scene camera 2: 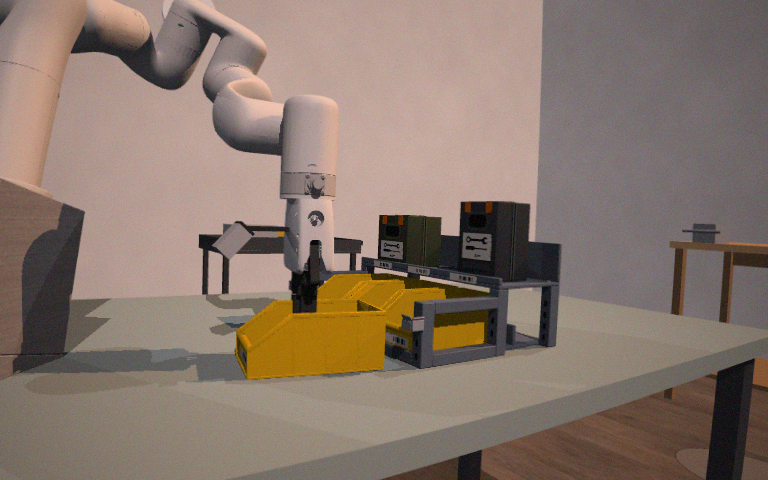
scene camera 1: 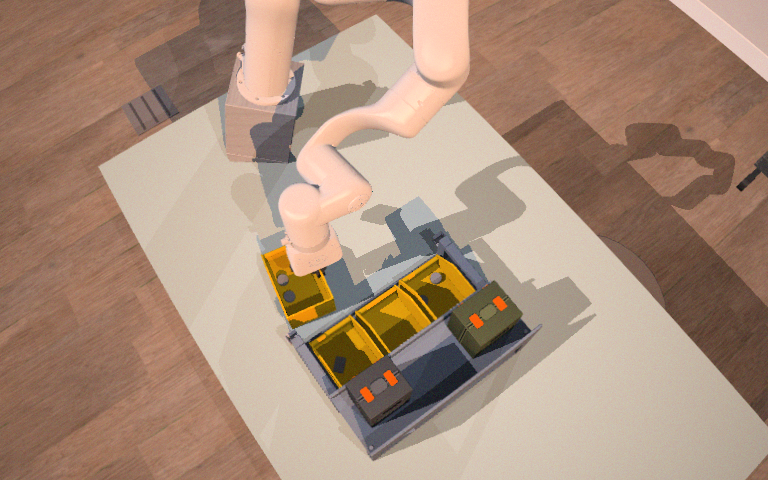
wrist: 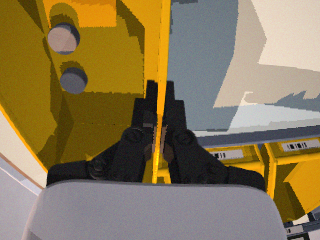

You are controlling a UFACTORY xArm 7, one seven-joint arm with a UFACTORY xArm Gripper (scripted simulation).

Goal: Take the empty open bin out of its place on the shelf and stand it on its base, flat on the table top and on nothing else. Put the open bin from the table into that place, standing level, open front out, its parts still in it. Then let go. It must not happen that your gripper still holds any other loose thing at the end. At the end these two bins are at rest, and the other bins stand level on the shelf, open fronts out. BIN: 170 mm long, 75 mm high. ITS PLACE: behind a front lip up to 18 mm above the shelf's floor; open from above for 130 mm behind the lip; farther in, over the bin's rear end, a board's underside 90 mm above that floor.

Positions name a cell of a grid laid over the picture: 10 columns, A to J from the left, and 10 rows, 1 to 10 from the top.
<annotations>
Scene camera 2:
my gripper: D7
olive box: F5
dark grey box: G5
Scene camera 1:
my gripper: E6
olive box: G7
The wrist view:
my gripper: E5
</annotations>
